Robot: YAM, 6 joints.
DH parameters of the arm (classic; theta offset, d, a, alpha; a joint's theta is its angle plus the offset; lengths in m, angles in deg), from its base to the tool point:
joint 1: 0 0.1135 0.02 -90
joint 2: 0 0 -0.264 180
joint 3: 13.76 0 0.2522 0
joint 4: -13.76 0 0.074 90
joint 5: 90 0 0 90
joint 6: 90 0.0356 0 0
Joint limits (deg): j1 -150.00..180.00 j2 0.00..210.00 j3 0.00..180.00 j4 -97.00..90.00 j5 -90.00..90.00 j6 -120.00..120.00
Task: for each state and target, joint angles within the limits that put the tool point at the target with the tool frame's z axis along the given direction. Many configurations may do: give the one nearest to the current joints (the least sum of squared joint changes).
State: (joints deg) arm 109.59 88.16 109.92 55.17 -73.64 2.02
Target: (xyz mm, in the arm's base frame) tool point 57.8 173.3 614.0 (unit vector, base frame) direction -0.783 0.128 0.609
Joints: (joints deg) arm 63.08 88.02 109.67 89.88 -49.11 2.02
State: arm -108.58 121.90 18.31 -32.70 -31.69 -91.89
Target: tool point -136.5 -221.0 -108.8 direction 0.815 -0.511 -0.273
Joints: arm -129.22 156.40 59.36 -16.59 -72.66 -91.89
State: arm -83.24 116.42 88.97 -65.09 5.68 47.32
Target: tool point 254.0 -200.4 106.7 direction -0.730 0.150 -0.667
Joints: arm -36.31 129.34 83.13 -89.22 18.14 47.32
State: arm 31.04 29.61 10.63 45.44 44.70 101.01
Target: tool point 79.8 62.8 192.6 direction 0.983 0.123 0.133
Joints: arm 52.52 0.08 0.11 10.79 44.88 101.01
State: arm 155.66 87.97 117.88 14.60 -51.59 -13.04
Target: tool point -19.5 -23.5 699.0 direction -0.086 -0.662 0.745
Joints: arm 179.79 69.24 126.57 26.27 -41.46 -13.04
